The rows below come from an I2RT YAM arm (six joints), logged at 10 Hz.
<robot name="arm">
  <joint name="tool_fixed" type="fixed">
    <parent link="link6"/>
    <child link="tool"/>
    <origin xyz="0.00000 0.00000 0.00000" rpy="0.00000 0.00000 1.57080"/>
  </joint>
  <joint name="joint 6" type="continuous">
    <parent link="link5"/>
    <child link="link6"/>
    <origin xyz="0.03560 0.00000 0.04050" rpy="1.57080 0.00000 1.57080"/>
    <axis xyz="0 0 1"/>
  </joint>
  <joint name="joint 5" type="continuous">
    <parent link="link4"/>
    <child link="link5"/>
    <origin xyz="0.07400 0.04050 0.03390" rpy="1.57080 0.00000 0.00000"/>
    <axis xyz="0 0 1"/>
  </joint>
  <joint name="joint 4" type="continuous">
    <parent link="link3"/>
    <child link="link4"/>
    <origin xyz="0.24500 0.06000 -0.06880"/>
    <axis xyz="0 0 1"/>
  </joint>
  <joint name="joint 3" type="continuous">
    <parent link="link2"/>
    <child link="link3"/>
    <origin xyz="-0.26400 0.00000 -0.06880" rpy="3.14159 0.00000 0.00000"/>
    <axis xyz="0 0 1"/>
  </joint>
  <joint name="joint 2" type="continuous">
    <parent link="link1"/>
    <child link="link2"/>
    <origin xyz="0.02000 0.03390 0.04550" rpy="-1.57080 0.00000 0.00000"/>
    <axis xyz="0 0 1"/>
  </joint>
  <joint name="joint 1" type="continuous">
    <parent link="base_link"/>
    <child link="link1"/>
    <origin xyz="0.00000 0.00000 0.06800"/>
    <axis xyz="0 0 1"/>
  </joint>
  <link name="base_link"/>
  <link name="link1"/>
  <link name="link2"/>
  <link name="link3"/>
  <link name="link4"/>
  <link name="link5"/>
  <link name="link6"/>
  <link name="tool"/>
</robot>
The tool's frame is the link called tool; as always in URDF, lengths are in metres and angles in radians. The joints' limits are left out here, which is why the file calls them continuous.
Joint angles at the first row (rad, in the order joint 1, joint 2, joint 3, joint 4, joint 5, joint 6):
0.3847 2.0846 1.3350 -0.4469 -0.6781 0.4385
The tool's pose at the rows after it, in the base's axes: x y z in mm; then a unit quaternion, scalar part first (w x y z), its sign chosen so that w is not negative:
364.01 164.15 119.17 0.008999 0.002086 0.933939 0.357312
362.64 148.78 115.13 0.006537 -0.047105 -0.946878 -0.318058
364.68 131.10 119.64 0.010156 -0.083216 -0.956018 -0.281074
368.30 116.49 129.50 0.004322 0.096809 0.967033 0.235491
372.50 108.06 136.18 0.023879 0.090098 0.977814 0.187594
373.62 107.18 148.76 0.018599 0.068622 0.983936 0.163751
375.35 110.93 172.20 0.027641 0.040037 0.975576 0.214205
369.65 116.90 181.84 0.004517 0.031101 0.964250 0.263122
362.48 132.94 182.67 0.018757 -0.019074 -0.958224 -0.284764
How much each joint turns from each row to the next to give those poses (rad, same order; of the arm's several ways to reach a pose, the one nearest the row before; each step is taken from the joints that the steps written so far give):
-0.0160 -0.0061 -0.0317 -0.0156 0.0145 0.0504
-0.0305 -0.0019 -0.0061 -0.0637 0.0656 0.0309
-0.0397 -0.0122 0.0126 -0.0741 0.0660 0.0114
-0.0313 -0.0176 0.0263 -0.0686 0.0939 -0.0217
-0.0152 -0.0046 0.0294 -0.0458 0.1007 -0.0432
0.0004 -0.0045 0.0519 -0.0919 0.0381 -0.0530
-0.0001 -0.0344 0.0396 -0.0298 -0.0957 -0.0412
0.0096 -0.0183 0.0073 -0.0351 -0.1095 0.0004
0.0408 -0.0004 0.0000 -0.0145 -0.0530 0.0172

